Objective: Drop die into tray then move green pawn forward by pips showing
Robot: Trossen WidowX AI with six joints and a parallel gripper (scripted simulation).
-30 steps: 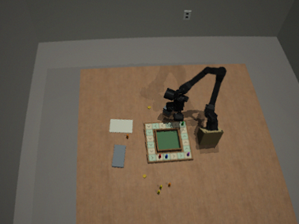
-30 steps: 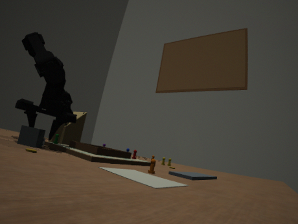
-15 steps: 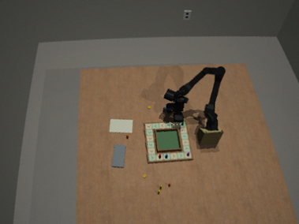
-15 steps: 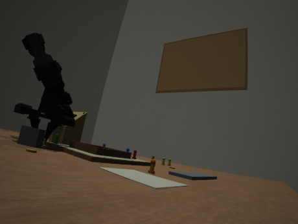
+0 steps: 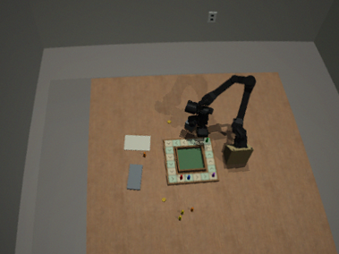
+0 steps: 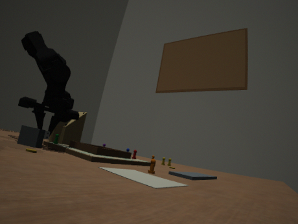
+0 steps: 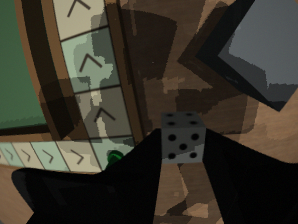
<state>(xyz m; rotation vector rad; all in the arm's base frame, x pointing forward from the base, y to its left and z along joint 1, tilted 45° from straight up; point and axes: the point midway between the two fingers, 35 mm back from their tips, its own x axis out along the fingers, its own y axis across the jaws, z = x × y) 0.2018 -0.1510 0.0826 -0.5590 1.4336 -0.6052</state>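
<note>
Now: the green pawn 4 cm behind my gripper tip and 6 cm to the left of it. Round my gripper tip: green felt tray: 7 cm ahead, 18 cm to the left, 3 cm below; then grey box: 5 cm ahead, 5 cm to the right, 1 cm below; then white die: right at my gripper tip.
</note>
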